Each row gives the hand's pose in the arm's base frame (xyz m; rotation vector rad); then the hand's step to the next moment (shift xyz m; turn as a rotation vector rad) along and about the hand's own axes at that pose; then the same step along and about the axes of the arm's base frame.
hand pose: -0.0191 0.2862 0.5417 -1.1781 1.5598 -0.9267
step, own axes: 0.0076 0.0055 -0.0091 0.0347 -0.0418 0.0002
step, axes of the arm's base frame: -0.0109 -0.0057 -0.0044 0.0076 -0.0441 0.0308
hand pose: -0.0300 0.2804 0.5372 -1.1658 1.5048 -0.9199
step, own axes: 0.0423 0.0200 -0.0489 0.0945 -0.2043 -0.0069
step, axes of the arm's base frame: -0.0544 -0.0360 -0.0180 0.0336 -0.1429 0.1708
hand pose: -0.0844 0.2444 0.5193 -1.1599 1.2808 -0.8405
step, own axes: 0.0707 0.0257 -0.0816 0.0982 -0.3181 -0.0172
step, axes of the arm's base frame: -0.0730 -0.0750 -0.0368 0.0388 -0.1770 0.2798
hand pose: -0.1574 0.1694 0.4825 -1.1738 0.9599 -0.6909
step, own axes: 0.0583 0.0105 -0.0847 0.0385 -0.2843 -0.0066
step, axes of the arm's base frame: -0.0499 -0.0844 -0.0328 0.0204 -0.1121 0.2634
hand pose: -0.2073 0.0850 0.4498 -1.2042 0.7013 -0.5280
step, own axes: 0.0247 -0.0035 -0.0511 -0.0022 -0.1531 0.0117
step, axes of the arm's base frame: -0.0206 -0.0517 -0.0117 0.0065 -0.0343 0.1495
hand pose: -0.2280 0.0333 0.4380 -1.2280 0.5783 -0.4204
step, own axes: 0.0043 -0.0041 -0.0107 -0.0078 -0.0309 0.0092
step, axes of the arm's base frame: -0.0032 -0.0118 0.0007 -0.0002 0.0026 0.0331
